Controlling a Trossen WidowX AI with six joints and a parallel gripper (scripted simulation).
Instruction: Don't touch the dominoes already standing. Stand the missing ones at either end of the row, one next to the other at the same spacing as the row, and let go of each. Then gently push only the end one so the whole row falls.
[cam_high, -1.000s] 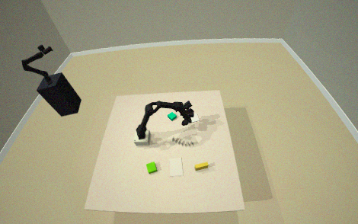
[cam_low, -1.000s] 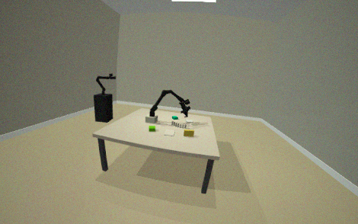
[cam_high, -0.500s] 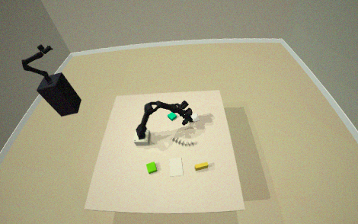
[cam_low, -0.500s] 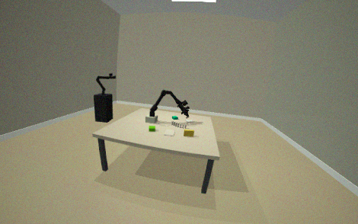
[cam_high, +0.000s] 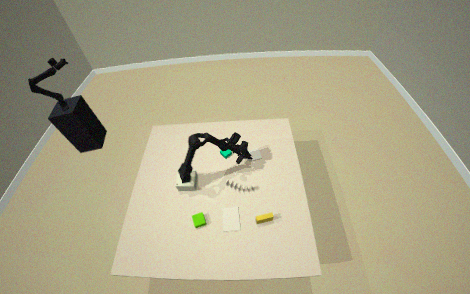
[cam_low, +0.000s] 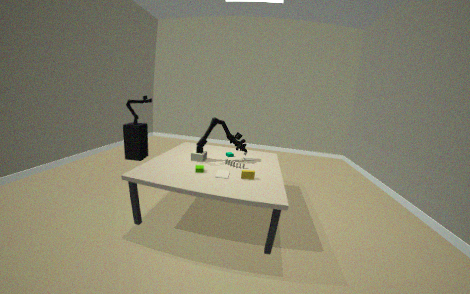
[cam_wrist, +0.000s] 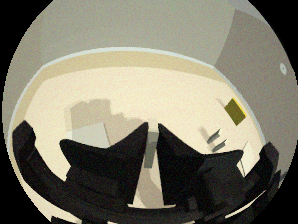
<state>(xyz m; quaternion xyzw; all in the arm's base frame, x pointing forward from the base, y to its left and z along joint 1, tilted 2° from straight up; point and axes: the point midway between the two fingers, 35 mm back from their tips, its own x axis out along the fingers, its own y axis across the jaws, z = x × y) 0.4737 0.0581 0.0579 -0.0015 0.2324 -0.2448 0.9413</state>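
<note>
Now: the white tile 110 mm below my gripper tip, 100 mm to the left of it and 40 mm ahead of it. From my gripper tip the other things lie so: white pad 370 mm to the right, 240 mm behind, 110 mm below; yellow block 430 mm to the right, 80 mm below, 30 mm behind; teal block 180 mm behind, 170 mm to the left, 100 mm below.
</note>
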